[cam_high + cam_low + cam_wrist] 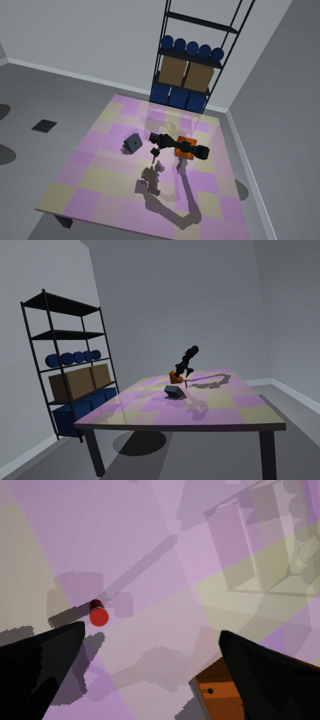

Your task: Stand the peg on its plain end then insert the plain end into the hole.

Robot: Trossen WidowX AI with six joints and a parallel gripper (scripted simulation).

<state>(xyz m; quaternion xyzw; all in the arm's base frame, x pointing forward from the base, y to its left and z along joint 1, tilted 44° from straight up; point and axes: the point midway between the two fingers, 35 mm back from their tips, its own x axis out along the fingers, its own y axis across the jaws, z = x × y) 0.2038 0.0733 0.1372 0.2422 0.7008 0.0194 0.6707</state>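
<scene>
My gripper tip is 60 mm above the red peg, 30 mm to the right of it and 10 mm short of it. The rest, counted from my gripper tip: sloped panel 220 mm ahead, 80 mm below, 30 mm to the right.
</scene>
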